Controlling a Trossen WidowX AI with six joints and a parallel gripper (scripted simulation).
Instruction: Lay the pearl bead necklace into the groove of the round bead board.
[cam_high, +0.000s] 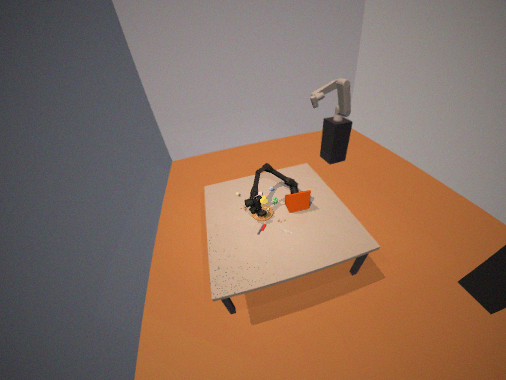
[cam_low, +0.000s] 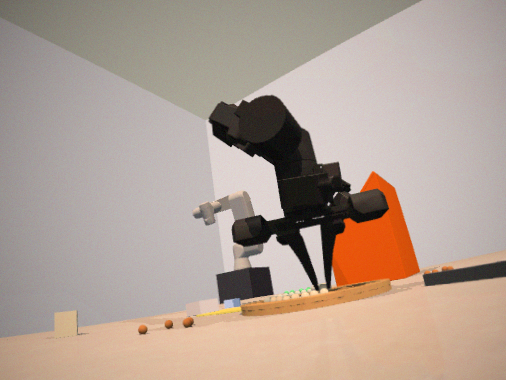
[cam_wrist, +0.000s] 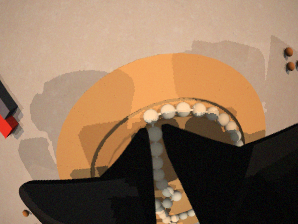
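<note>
The round wooden bead board lies 4 cm behind my gripper tip, 3 cm to the right of it and 1 cm below it. Round my gripper tip: tan cube 12 cm ahead, 36 cm to the right; then yellow flat piece 10 cm behind, 20 cm to the right, 1 cm below; then red-handled tool 1 cm ahead, 15 cm to the left, 1 cm below.
</note>
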